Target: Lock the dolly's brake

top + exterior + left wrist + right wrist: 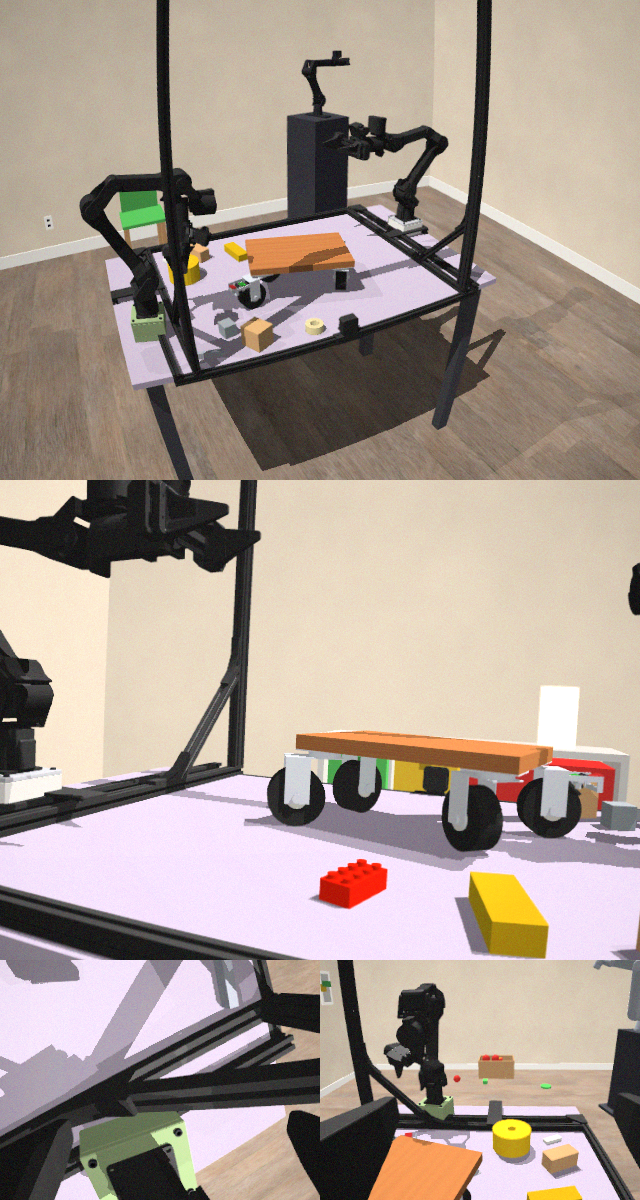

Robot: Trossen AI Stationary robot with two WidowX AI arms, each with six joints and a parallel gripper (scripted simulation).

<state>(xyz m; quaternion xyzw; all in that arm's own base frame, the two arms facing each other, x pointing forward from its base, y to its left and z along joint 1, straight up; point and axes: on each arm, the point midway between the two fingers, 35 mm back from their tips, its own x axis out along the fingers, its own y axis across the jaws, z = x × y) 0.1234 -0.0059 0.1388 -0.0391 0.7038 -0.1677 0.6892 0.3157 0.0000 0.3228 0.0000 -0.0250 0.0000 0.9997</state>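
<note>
Right now the brake pedal is 16 cm to the right of my left hand, 12 cm below it and 1 cm behind it. From my left hand the other things lie so: cardboard box (18 cm below, 17 cm behind, 12 cm to the right); yellow cylinder (27 cm ahead, 18 cm below, 12 cm to the right); grey cube (19 cm below, 8 cm behind, 7 cm to the right).
</note>
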